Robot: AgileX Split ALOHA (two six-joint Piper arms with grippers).
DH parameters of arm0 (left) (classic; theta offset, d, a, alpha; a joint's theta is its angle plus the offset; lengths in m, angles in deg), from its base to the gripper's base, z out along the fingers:
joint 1: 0 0.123 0 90
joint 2: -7.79 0 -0.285 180
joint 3: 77.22 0 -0.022 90
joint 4: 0 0.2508 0 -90
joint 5: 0 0 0.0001 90
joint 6: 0 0.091 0 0
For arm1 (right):
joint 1: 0 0.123 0 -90
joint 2: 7.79 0 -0.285 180
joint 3: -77.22 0 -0.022 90
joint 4: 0 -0.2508 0 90
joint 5: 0 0 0.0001 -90
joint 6: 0 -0.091 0 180
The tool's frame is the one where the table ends.
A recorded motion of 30 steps. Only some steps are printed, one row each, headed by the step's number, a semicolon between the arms.
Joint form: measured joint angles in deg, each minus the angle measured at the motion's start. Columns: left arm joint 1, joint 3, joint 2, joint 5, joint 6, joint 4; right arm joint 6, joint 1, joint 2, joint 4, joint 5, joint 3.
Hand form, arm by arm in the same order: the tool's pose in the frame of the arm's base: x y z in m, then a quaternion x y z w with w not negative. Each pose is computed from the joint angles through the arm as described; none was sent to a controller.
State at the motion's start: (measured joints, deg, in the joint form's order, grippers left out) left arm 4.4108 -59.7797 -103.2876 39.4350 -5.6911 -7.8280; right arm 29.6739 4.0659 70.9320 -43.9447 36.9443 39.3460
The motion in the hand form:
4: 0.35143 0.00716 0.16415 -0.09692 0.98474 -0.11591 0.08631; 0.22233 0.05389 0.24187 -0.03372 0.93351 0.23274 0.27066
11: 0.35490 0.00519 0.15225 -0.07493 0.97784 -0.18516 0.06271; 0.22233 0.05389 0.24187 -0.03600 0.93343 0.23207 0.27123
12: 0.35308 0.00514 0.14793 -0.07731 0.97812 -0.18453 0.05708; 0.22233 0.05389 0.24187 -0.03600 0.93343 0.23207 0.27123
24: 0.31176 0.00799 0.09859 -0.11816 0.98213 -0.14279 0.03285; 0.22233 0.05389 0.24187 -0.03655 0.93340 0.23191 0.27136
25: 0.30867 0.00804 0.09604 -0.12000 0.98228 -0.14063 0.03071; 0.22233 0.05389 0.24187 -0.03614 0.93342 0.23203 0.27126
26: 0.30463 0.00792 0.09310 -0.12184 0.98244 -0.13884 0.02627; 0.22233 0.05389 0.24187 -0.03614 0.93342 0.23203 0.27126
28: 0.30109 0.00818 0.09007 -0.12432 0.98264 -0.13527 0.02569; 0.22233 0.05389 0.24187 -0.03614 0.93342 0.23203 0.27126
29: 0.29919 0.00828 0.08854 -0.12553 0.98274 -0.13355 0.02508; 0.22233 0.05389 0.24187 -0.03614 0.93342 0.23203 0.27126
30: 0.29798 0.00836 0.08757 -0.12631 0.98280 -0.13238 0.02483; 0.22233 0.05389 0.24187 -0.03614 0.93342 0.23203 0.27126
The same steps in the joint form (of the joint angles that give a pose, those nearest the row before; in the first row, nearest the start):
4: 0.12 -6.08 -3.74 5.57 11.21 -10.82; 0.14 0.00 0.00 0.00 -0.01 -0.04
11: 1.83 -6.87 -6.79 9.18 22.21 -21.46; 0.42 0.00 0.00 0.01 -0.01 -0.04
12: 1.83 -6.25 -7.10 8.87 22.17 -21.46; 0.42 0.00 0.00 0.01 -0.01 -0.04
24: 1.78 7.05 -7.56 -3.20 21.20 -20.64; 0.49 0.00 0.00 0.01 -0.01 -0.04
25: 1.78 7.88 -7.57 -3.83 21.20 -20.64; 0.44 0.00 0.00 0.01 -0.01 -0.04
26: 1.78 8.86 -7.57 -4.34 21.20 -20.64; 0.44 0.00 0.00 0.01 -0.01 -0.04
28: 1.78 9.87 -7.57 -5.37 21.20 -20.64; 0.44 0.00 0.00 0.01 -0.01 -0.04
29: 1.78 10.40 -7.57 -5.86 21.20 -20.64; 0.44 0.00 0.00 0.01 -0.01 -0.04
30: 1.78 10.74 -7.56 -6.19 21.20 -20.64; 0.44 0.00 0.00 0.01 -0.01 -0.04

